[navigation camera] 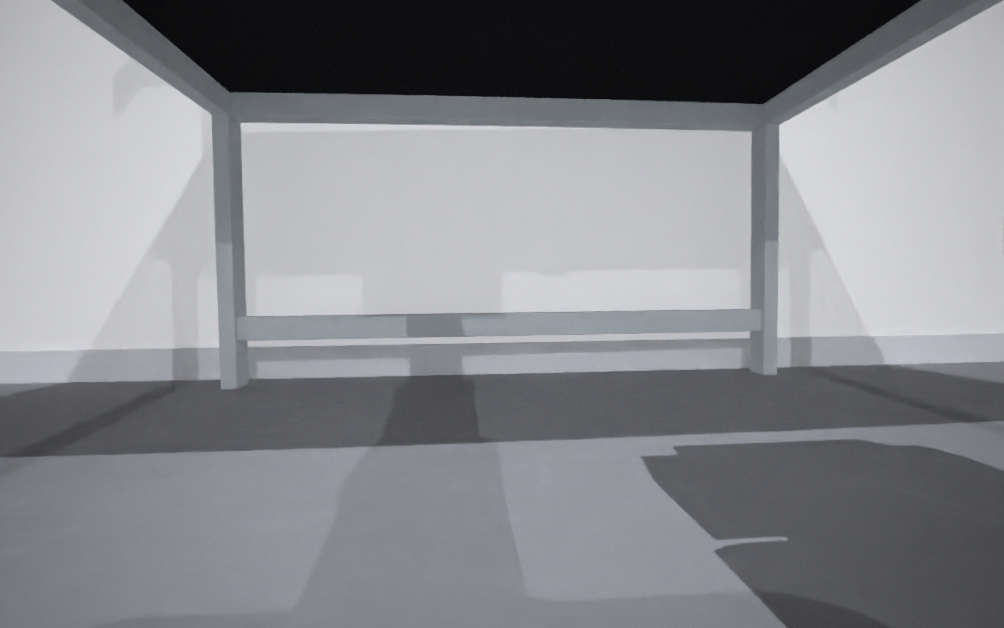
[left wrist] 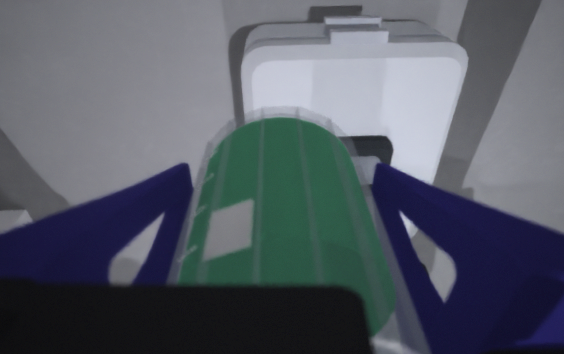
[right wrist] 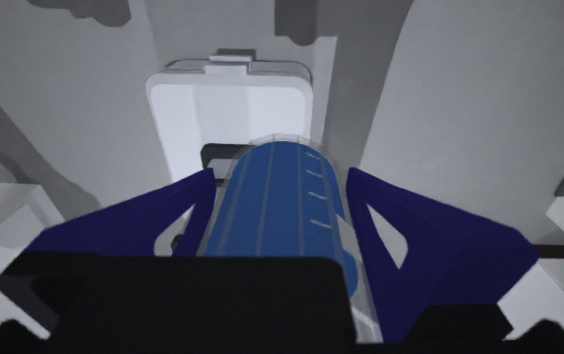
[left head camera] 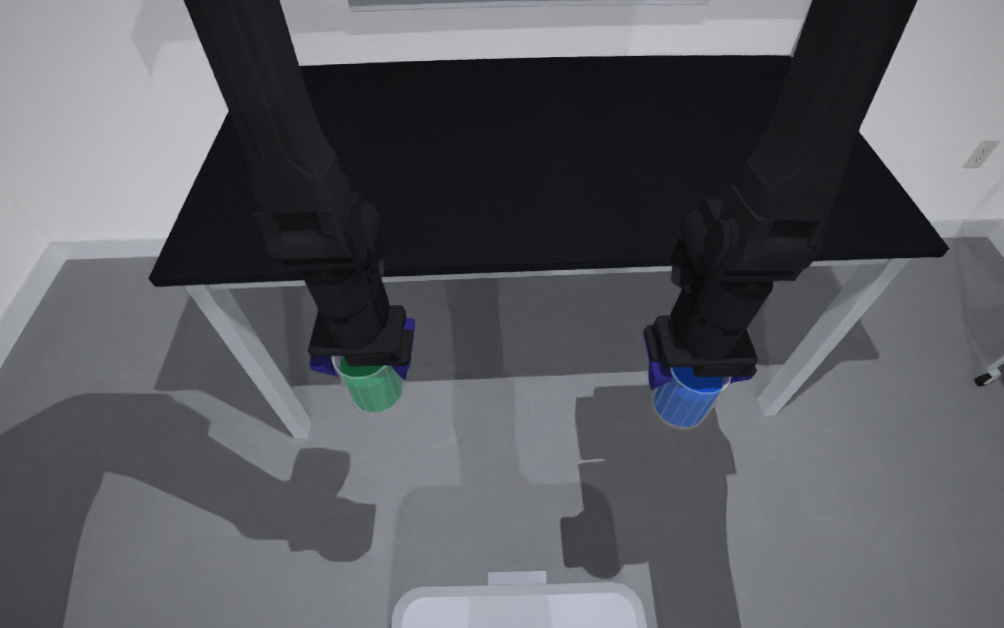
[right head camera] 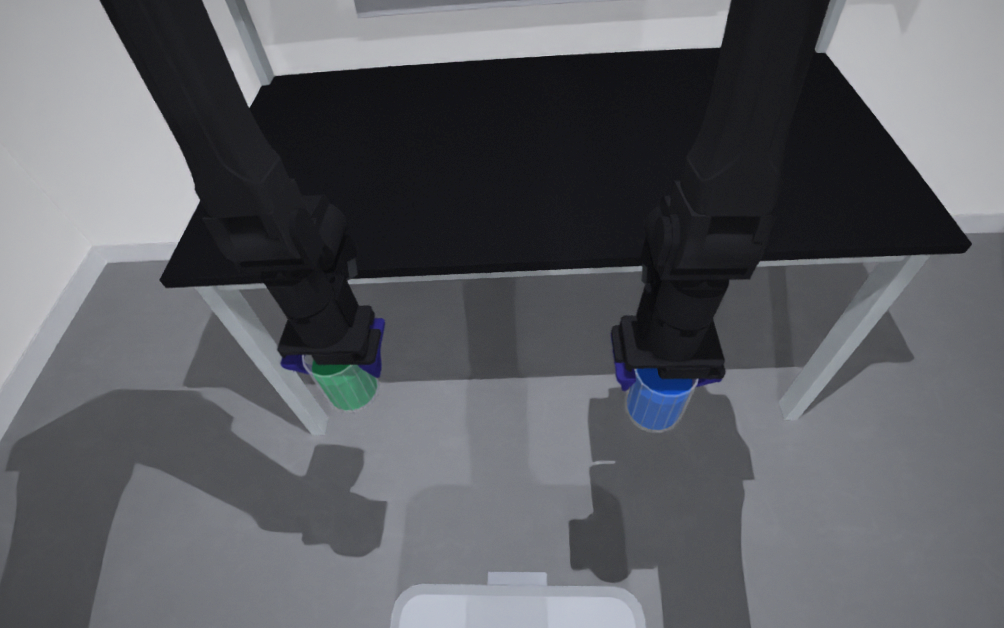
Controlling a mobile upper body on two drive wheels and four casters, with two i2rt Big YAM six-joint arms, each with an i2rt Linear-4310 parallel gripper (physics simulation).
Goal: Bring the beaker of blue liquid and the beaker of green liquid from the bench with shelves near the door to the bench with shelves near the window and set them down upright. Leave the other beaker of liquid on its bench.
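Observation:
The green-liquid beaker (left head camera: 373, 392) (right head camera: 347, 391) (left wrist: 285, 225) is between the fingers of my left gripper (left head camera: 362, 365) (right head camera: 332, 363) (left wrist: 282, 177), which is shut on it. The blue-liquid beaker (left head camera: 684, 405) (right head camera: 656, 408) (right wrist: 280, 210) is between the fingers of my right gripper (left head camera: 699, 374) (right head camera: 666, 376) (right wrist: 281, 177), which is shut on it. Both beakers look roughly upright and hang over the floor, in front of the near edge of a black-topped bench (left head camera: 518, 162) (right head camera: 503, 162). I cannot tell which bench this is. The third beaker does not show.
Pale bench legs (left head camera: 248, 362) (left head camera: 832, 340) stand at both front corners. In the navigation camera, a low crossbar (navigation camera: 592, 324) joins the rear legs below the dark underside (navigation camera: 496, 44). A wall is behind the bench. My white base (left head camera: 518, 610) (right head camera: 518, 610) shows at the bottom of both head views.

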